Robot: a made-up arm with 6 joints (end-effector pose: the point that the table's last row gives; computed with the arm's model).
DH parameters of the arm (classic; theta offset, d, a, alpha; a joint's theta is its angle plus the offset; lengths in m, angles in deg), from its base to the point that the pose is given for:
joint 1: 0 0.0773 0 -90
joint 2: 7.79 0 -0.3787 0
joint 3: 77.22 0 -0.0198 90
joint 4: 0 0.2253 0 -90
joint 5: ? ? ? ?
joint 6: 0 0.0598 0 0
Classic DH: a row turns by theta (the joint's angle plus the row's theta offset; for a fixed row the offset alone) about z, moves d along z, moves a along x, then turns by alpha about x.
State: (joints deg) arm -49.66 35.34 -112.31 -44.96 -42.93 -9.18
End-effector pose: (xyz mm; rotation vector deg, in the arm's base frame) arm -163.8 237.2 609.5 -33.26 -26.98 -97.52
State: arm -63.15 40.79 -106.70 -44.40 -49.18 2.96
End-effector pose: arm -68.1 204.5 628.2 -40.73 -11.31 -94.84
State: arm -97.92 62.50 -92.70 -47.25 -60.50 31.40
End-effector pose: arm 31.1 -53.6 625.7 -24.23 37.33 -88.75
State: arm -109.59 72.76 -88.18 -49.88 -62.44 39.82
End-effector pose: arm -14.2 -160.7 589.7 -6.14 50.43 -85.87
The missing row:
joint 5: 0 0 0.0001 90
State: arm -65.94 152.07 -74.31 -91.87 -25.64 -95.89
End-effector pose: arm 209.6 -406.2 -53.4 -146.25 74.90 -41.29
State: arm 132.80 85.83 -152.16 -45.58 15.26 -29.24
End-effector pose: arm -63.9 85.7 726.1 -32.30 3.69 54.70
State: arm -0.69 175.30 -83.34 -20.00 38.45 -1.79
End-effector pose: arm 377.2 -17.3 -215.6 26.06 -142.38 8.36
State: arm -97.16 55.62 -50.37 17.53 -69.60 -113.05
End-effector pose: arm -26.3 -74.4 488.0 -19.59 -30.98 149.25
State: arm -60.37 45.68 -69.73 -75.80 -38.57 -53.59
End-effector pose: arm 30.6 19.2 539.0 -78.25 30.79 -147.49
